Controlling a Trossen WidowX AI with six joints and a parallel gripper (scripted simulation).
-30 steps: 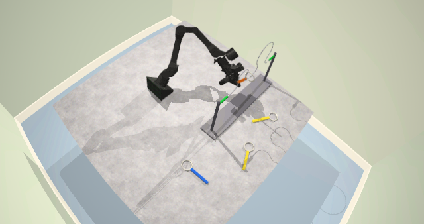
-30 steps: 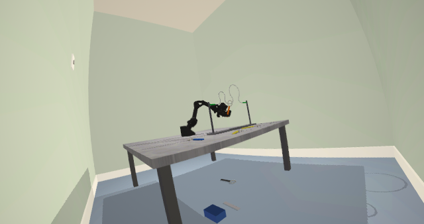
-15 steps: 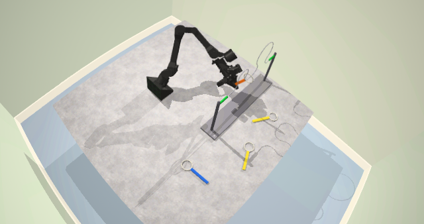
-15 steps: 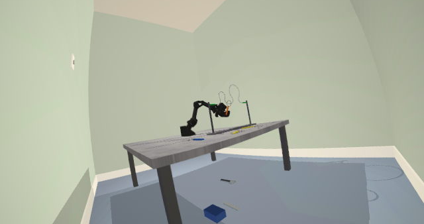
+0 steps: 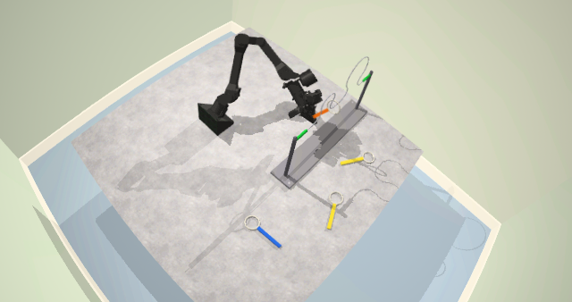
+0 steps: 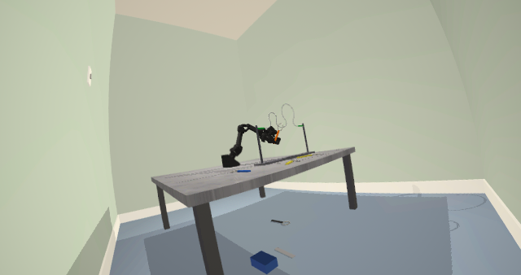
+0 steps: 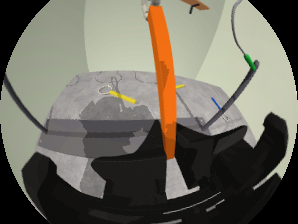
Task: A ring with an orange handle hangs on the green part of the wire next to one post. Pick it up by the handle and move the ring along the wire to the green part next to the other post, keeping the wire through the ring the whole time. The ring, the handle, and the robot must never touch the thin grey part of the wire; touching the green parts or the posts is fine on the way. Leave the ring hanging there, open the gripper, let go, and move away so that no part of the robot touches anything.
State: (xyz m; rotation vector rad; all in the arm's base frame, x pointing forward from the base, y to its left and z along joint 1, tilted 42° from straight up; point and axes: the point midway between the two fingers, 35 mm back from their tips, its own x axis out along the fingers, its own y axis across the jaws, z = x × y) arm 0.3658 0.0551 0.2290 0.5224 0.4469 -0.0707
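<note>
Now: gripper tip 2 cm short of the orange-handled ring, 2 cm to the right of it and 9 cm below it. Round my gripper tip: blue-handled ring 7 cm ahead, 49 cm to the right, 14 cm below; blue box 25 cm ahead, 57 cm to the right, 62 cm below.
</note>
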